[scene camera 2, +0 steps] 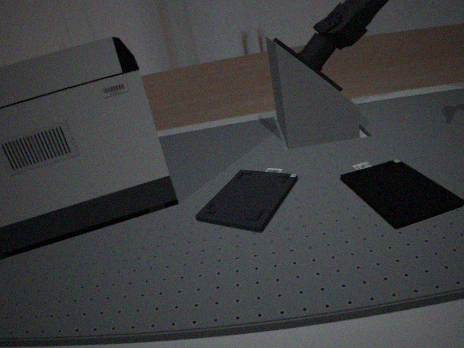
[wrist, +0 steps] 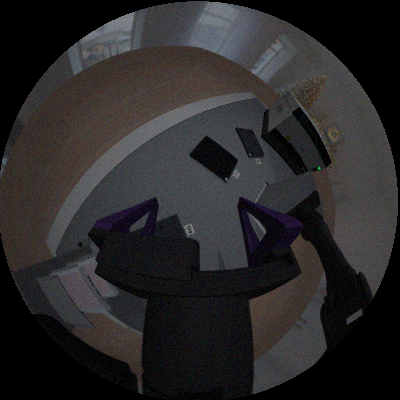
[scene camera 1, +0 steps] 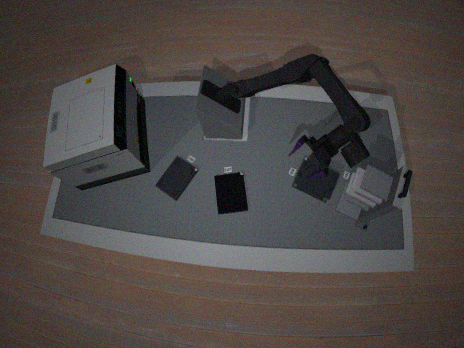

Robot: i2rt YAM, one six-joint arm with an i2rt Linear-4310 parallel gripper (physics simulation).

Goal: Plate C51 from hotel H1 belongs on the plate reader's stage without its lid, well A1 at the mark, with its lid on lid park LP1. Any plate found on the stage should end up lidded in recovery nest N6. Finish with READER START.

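Frame: origin at the arm's base, x left, y back, z up, level; centimetres.
Seen in the pictures: gripper, between the fingertips: (wrist: pixel 197 201) (scene camera 1: pixel 297 167); arm's base, origin of its link: (scene camera 2: pixel 306 66) (wrist: pixel 300 210) (scene camera 1: pixel 221 97).
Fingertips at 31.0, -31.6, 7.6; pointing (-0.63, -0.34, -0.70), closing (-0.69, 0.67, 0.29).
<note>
Offsets run from my fingertips to a thing's middle, as dx, dy, dz. "*": to the spot under its first point.
My gripper (scene camera 1: pixel 299 166) (wrist: pixel 197 201) is open, with purple fingers wide apart and nothing between them. It hangs above the upper left part of a dark square pad (scene camera 1: pixel 325 189) (wrist: pixel 171 226) at the right. Right of that pad, pale pinkish plates (scene camera 1: pixel 366 196) (wrist: pixel 75 290) are stacked in the grey hotel @(* +26.8, -6.6, -22.3) (scene camera 1: pixel 349 206); which one is C51 cannot be read. The plate reader @(-86.1, +14.3, -7.7) (scene camera 1: pixel 82 120) (scene camera 2: pixel 75 120) (wrist: pixel 295 132) stands at the left with a green light on. Its stage does not show. A black pad @(* -23.3, -5.6, -22.1) (scene camera 1: pixel 231 194) (scene camera 2: pixel 402 195) (wrist: pixel 214 157) and a dark grey pad @(* -47.2, -1.0, -21.9) (scene camera 1: pixel 177 178) (scene camera 2: pixel 247 200) (wrist: pixel 249 142) lie mid-board; their labels are unreadable.
The grey wedge-shaped arm mount (scene camera 1: pixel 220 122) (scene camera 2: pixel 320 117) (wrist: pixel 287 192) stands at the board's back edge, between the reader and the hotel. A black handle @(* +34.1, -7.0, +12.0) (scene camera 1: pixel 407 184) stands at the right edge beside the hotel. A small dark knob @(* +34.1, -15.3, -21.6) (scene camera 1: pixel 365 227) (wrist: pixel 81 244) is near the hotel's front.
</note>
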